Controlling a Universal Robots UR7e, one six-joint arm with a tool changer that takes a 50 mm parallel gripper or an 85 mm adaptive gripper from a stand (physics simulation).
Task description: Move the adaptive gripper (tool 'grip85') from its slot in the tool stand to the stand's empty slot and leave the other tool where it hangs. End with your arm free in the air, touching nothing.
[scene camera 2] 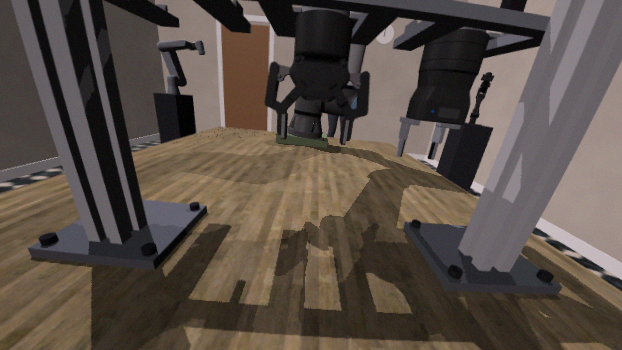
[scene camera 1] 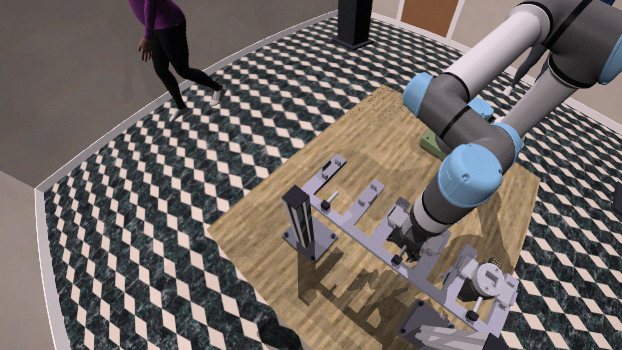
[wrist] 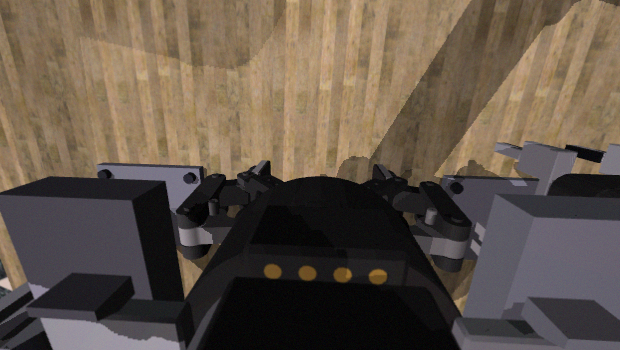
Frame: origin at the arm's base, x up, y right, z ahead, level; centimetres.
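Seen in the pictures: arm's base at its link origin: point(scene camera 2: 304, 134).
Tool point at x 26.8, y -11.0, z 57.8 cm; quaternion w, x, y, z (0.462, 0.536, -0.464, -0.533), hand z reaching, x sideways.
Observation:
Offsets run from my tool point to a thing's top centre. "*": to the spot under its first point. Level surfaces: height alone.
The adaptive gripper point(scene camera 2: 314, 131) point(wrist: 322, 171) hangs upright in the stand's middle slot, its two fingers spread with nothing between them. My arm's wrist end point(scene camera 1: 431, 215) is down on top of it; the black changer body hides the coupling in the wrist view, so the lock cannot be seen. The tool stand point(scene camera 1: 370, 244) point(scene camera 2: 475, 12) point(wrist: 75, 225) has its empty slot at the pillar end, left of the adaptive gripper in scene camera 1, beside a bare prong {* dz +5.5, dx -1.9, dy +11.3 cm} point(scene camera 1: 360, 209). The parallel gripper point(scene camera 1: 489, 280) point(scene camera 2: 445, 75) point(wrist: 590, 187) hangs in the slot at the other end.
The stand's dark pillar {* dz +15.2, dx -9.9, dy +18.9 cm} point(scene camera 1: 304, 225) point(scene camera 2: 107, 150) and its light pillar {* dz +9.2, dx -13.2, dy -22.6 cm} point(scene camera 2: 530, 140) stand on bolted plates on the wooden table {dx -30.1 cm} point(scene camera 1: 270, 210). The arm's green base point(scene camera 1: 434, 145) point(scene camera 2: 302, 141) is at the back. A person point(scene camera 1: 165, 30) is beyond the table.

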